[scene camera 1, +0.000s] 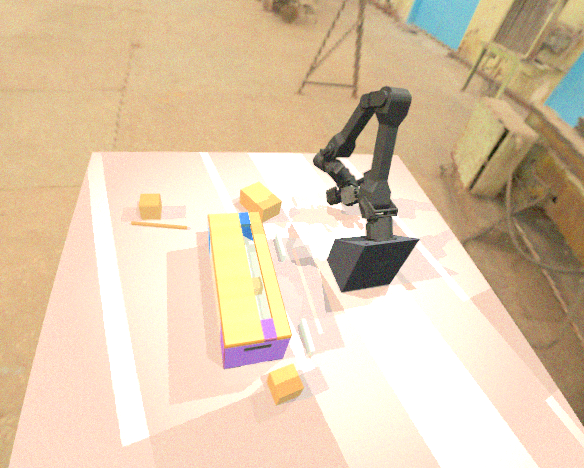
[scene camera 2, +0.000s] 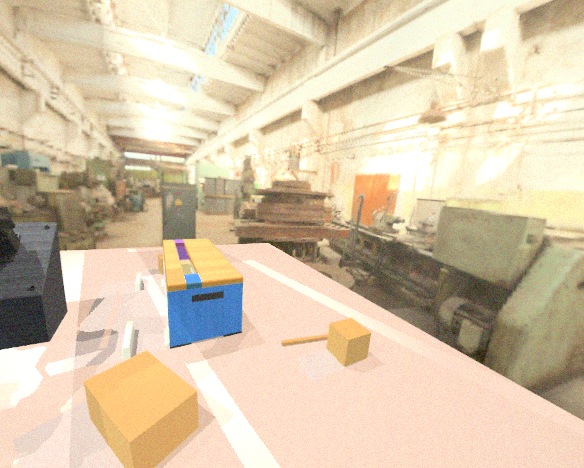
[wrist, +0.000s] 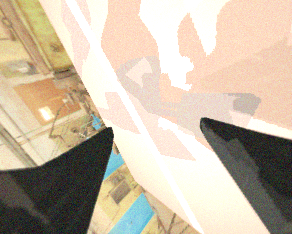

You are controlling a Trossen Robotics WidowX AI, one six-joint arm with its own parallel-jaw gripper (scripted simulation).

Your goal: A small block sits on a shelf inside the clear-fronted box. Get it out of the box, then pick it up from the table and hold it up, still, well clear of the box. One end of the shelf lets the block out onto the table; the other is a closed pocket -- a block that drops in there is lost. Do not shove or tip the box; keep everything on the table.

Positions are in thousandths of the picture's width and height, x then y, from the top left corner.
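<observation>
My gripper (scene camera 1: 621, 428) is showing, and the wrist view has my gripper too (wrist: 536, 541). There's a long box (scene camera 1: 434, 702), and you'd also find that box (scene camera 2: 355, 649), though in the wrist view the box is out of frame. I can see an orange cube (scene camera 1: 487, 822) and an orange cube (scene camera 2: 597, 730) as well.
</observation>
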